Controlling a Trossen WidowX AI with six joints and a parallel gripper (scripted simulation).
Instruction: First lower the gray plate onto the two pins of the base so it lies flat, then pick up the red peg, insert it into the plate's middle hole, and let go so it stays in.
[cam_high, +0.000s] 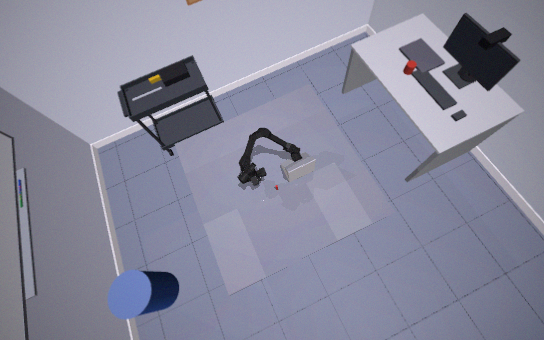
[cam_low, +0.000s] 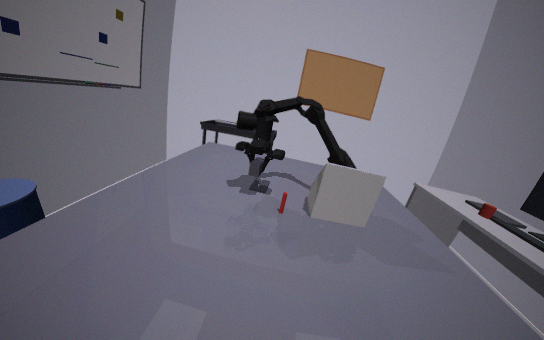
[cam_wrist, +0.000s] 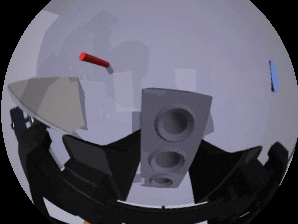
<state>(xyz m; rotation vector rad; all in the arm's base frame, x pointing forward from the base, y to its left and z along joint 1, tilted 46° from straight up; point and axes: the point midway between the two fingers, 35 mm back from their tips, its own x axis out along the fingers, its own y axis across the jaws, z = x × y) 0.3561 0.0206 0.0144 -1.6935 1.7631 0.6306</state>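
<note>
Right now my gripper tip is 120 mm past the red peg, 110 mm to the right of it and 50 mm above it. Also, from my gripper tip: gray plate 30 mm above.
</note>
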